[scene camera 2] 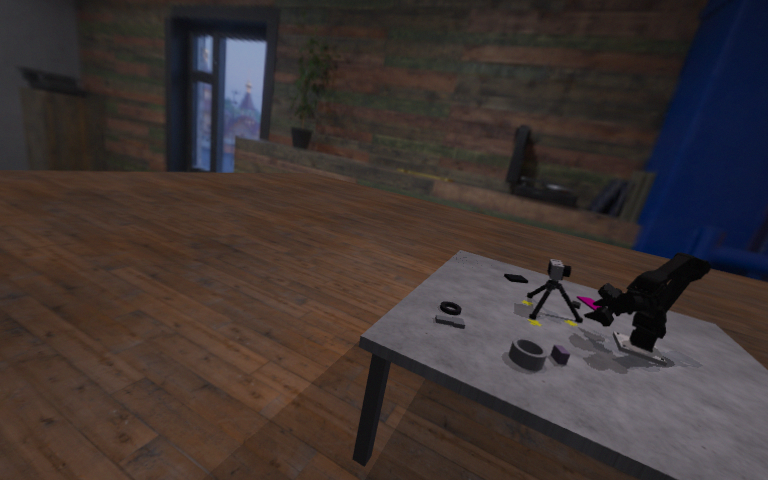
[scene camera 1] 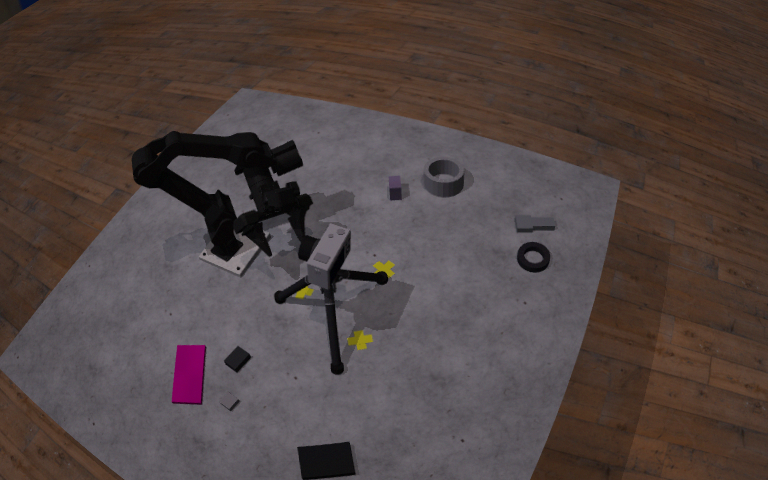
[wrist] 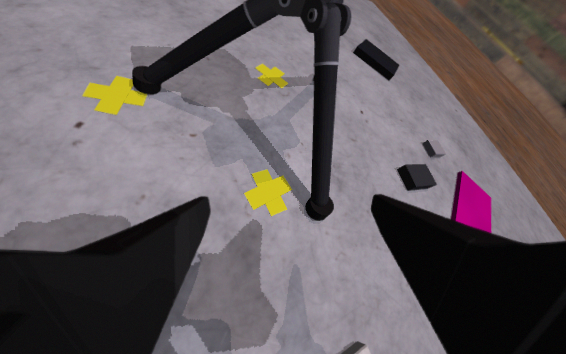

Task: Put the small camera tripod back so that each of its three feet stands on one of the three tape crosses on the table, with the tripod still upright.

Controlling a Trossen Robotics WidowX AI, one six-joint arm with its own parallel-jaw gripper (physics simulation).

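Observation:
The tripod stands upright, bearing a grey camera. In scene camera 1, the foot nearest the arm base lies left of its yellow cross; another overlaps the edge of the far cross; the third is below and left of the near cross. My gripper is open and empty, raised on the arm-base side of the tripod. In the wrist view, the nearest foot shows beyond and between the fingertips. The third foot is not visible there.
A magenta block, a dark block and a small grey block lie left of the tripod in scene camera 1. A black slab lies nearer. A purple block, grey ring and black ring lie beyond.

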